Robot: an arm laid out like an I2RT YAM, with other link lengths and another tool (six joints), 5 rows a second.
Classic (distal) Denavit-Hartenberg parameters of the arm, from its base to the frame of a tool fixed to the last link. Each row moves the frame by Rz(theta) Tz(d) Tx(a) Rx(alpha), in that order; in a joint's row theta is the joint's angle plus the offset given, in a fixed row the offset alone. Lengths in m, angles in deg.
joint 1: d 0.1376, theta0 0, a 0.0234, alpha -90
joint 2: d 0, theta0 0, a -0.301, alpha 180
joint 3: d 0, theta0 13.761, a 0.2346, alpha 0
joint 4: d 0.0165, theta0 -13.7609, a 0.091, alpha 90
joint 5: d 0.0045, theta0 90, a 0, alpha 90
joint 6: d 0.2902, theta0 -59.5, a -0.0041, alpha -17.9
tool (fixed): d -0.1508, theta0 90, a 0, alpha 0
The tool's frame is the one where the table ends.
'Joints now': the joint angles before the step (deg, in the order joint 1, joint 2, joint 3, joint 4, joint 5, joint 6). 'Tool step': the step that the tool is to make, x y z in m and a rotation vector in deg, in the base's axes. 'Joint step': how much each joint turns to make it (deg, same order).
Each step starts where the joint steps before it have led.
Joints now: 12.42, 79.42, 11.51, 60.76, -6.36, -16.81
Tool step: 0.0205, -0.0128, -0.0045, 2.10, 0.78, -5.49
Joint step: -0.99, 5.08, 0.95, 4.01, 4.19, 2.77
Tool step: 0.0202, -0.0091, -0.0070, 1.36, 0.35, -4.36
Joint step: -0.51, 5.91, 1.34, 4.51, 3.64, 1.88
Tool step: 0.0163, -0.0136, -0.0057, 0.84, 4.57, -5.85
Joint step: -0.39, -1.43, 4.25, -10.20, 5.11, 2.57
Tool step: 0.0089, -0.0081, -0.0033, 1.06, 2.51, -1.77
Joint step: -1.31, 0.06, 2.57, -4.98, 0.12, 1.55
